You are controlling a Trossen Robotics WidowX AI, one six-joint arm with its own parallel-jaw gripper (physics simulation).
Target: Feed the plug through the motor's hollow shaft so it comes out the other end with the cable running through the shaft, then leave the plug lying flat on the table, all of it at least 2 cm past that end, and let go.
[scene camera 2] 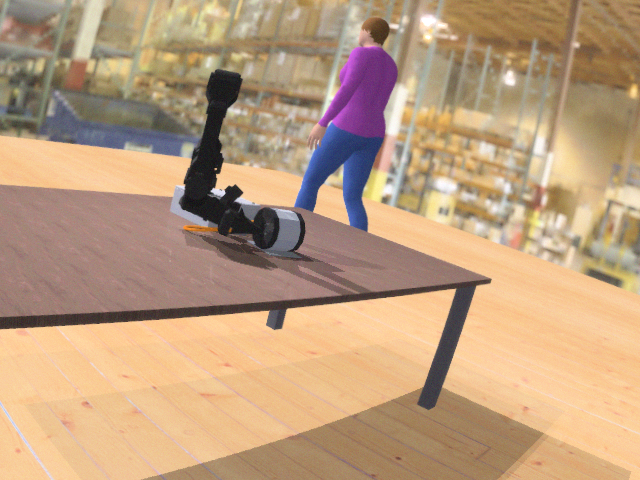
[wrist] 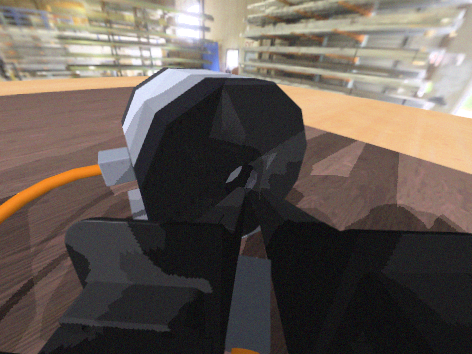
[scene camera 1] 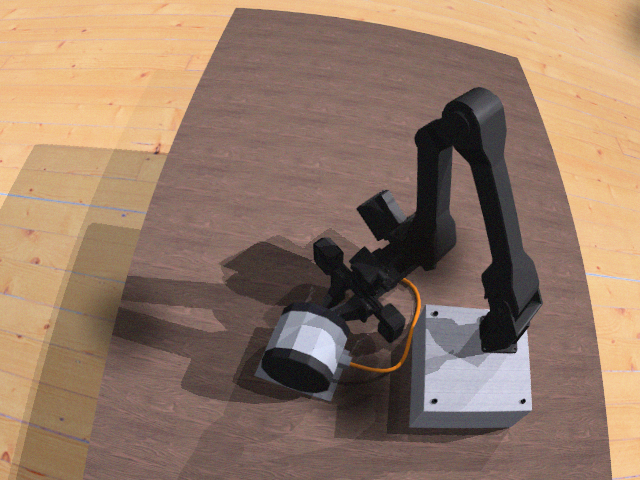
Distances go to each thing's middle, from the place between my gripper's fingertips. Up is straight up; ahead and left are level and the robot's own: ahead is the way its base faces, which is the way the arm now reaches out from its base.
I see my gripper 40 mm past the grey plug (wrist: 250,314), 30 mm to the left of it and 10 mm above it. The rest, counted from my hand: grey connector box (wrist: 116,166) 50 mm behind, 60 mm to the left, 10 mm above.
